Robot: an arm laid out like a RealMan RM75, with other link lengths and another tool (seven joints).
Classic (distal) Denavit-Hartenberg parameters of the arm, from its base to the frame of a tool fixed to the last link. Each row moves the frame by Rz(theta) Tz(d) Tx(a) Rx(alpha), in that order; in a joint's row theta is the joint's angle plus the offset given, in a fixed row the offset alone. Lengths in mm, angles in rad.
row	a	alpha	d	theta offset
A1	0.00	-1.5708	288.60	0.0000
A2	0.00	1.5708	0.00	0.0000
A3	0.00	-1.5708	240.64	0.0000
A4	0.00	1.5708	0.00	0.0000
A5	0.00	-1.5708	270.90	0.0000
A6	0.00	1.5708	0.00	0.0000
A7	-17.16	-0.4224	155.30	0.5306
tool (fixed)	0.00	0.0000	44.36	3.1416
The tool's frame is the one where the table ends.
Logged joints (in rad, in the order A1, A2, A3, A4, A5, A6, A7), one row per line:
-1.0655, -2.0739, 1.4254, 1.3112, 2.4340, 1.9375, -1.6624
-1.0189, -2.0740, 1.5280, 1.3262, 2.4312, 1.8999, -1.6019
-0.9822, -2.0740, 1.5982, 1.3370, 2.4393, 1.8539, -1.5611
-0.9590, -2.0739, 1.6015, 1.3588, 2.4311, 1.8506, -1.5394
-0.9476, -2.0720, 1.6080, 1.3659, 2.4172, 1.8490, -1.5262
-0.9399, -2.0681, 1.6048, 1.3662, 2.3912, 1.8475, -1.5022
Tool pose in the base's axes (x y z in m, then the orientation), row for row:
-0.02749, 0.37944, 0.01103, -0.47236, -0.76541, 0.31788, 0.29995
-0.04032, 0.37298, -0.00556, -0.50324, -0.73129, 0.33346, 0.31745
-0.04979, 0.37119, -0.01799, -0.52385, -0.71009, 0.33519, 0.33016
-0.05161, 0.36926, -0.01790, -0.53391, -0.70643, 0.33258, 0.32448
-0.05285, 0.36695, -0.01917, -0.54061, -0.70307, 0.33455, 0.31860
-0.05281, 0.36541, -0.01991, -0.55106, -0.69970, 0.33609, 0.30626
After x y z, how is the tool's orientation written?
As a quaternion, x y z w.
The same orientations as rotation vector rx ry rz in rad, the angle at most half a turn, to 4 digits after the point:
-1.2539, -2.0318, 0.8438
-1.3243, -1.9245, 0.8775
-1.3700, -1.8571, 0.8766
-1.4002, -1.8527, 0.8722
-1.4219, -1.8492, 0.8799
-1.4582, -1.8516, 0.8894

